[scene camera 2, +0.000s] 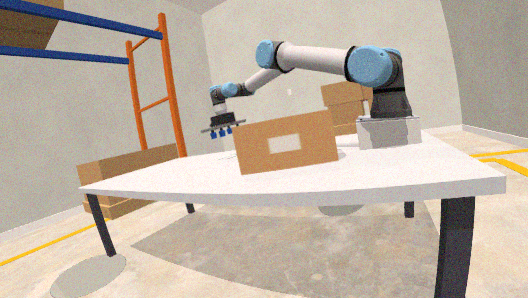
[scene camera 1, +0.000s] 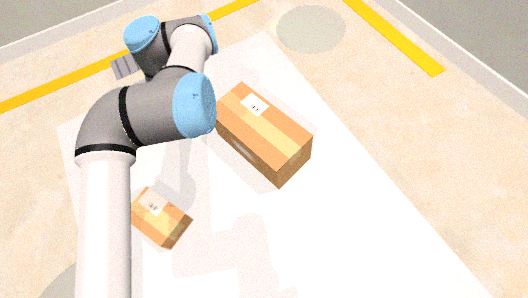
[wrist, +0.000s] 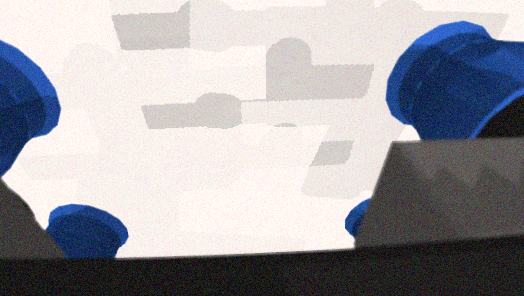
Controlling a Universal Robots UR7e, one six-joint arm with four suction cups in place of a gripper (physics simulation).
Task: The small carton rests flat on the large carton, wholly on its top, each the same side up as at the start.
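Places are measured from the arm's base along level axes (x left, y back, z up), in metres.
Pixels of known places: end effector, tool point: (scene camera 2: 227,135) (wrist: 231,169); arm's base, origin of the base link: (scene camera 2: 391,116).
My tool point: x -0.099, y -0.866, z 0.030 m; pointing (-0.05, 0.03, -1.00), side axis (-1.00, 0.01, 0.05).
For each thing: its middle in the pictures, then the offset to it from my tool point. Level surfaces: height alone.
- large carton, body centre: (scene camera 1: 260,134) (scene camera 2: 286,140) dx +0.307, dy +0.537, dz -0.048 m
- white table, its level: dz -0.124 m
- small carton, body centre: (scene camera 1: 158,217) dx -0.075, dy +0.436, dz -0.086 m
The large carton (scene camera 1: 265,135) (scene camera 2: 286,145) is brown with tape and a white label on top, and rests flat on the white table (scene camera 1: 345,225) (scene camera 2: 190,177) (wrist: 210,215). The small carton (scene camera 1: 160,217) lies flat on the table, label up, apart from the large one; the arm hides its left edge in scene camera 1. It does not show in scene camera 2 or the wrist view. My gripper (scene camera 2: 221,133) (wrist: 225,150) is open, its blue cups empty and pointing down above the table, left of the large carton in scene camera 2. It does not show in scene camera 1.
The arm (scene camera 1: 107,210) (scene camera 2: 317,57) crosses the left of scene camera 1. Its base block (scene camera 2: 390,134) stands on the table. Stacked boxes (scene camera 2: 345,107) stand behind the table, more boxes (scene camera 2: 135,165) at the left, beside an orange rack post (scene camera 2: 172,95).
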